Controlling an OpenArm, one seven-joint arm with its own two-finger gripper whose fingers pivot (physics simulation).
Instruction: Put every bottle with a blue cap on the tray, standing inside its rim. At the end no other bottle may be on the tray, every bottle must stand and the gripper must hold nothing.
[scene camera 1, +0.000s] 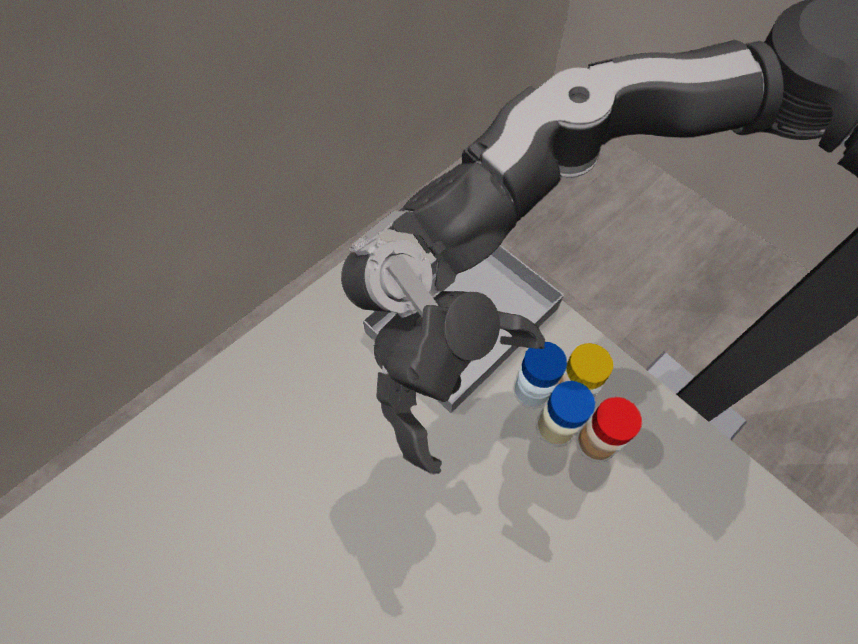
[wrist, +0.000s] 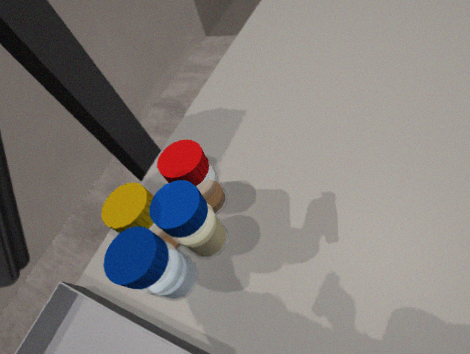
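Note:
A blue-capped bottle with pale contents (scene camera 1: 544, 363) (wrist: 136, 257) stands beside the tray (scene camera 1: 532, 278) (wrist: 49, 317), outside its rim. A second blue-capped bottle with cream contents (scene camera 1: 571, 404) (wrist: 178, 208) stands close to it, farther from the tray. A yellow-capped bottle (scene camera 1: 589, 365) (wrist: 127, 206) and a red-capped bottle (scene camera 1: 616, 421) (wrist: 183, 161) stand in the same cluster on the table. My gripper (scene camera 1: 485, 405) is open and empty, above the table and the tray's near corner. One fingertip overlaps the nearer blue cap's edge in the scene view. The arm and gripper hide part of the tray.
The table (scene camera 1: 207, 519) (wrist: 375, 125) has its edge close behind the yellow-capped and red-capped bottles. A dark post (scene camera 1: 783, 325) (wrist: 85, 80) stands beyond that edge. Shadows of the arm and bottles fall on the table.

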